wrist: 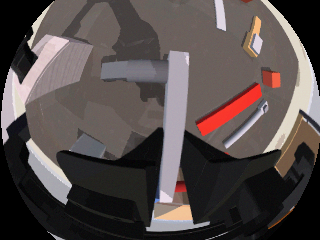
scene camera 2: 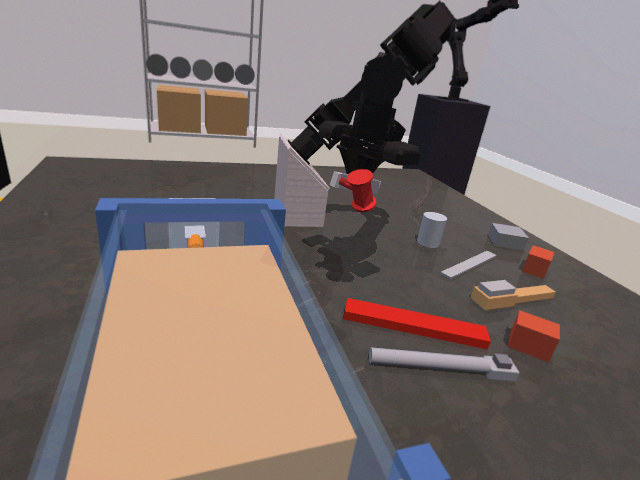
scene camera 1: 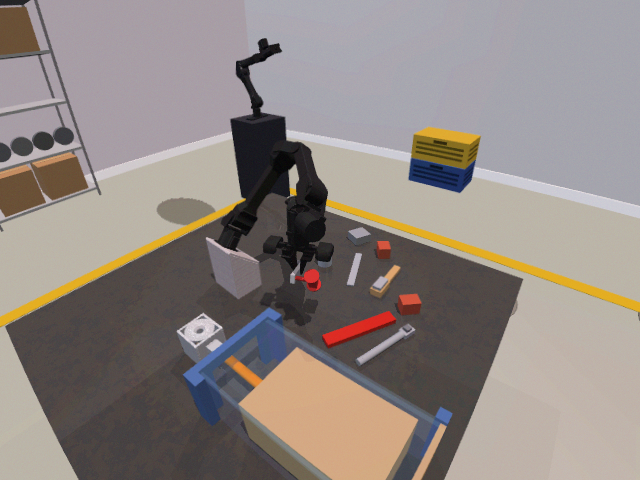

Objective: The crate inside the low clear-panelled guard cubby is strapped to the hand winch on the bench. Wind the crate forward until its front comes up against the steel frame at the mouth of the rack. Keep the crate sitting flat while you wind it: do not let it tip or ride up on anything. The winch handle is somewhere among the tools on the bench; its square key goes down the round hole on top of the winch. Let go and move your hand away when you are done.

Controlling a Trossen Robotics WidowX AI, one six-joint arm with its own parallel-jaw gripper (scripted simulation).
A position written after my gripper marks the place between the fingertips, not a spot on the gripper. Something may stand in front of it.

In view: my gripper [scene camera 2: 355, 189], a winch handle [scene camera 2: 337, 176], a grey block [scene camera 2: 505, 236], a tan brush [scene camera 2: 494, 294], a red bar [scene camera 2: 412, 322] and a white winch [scene camera 1: 203, 330].
The winch handle is seen too in the wrist view [wrist: 173, 72]. The red bar is seen too in the wrist view [wrist: 212, 121] and in scene camera 1 [scene camera 1: 351, 332]. My gripper is seen too in the wrist view [wrist: 169, 132] and in scene camera 1 [scene camera 1: 298, 273]. The wrist view does not show the grey block: it is out of frame.
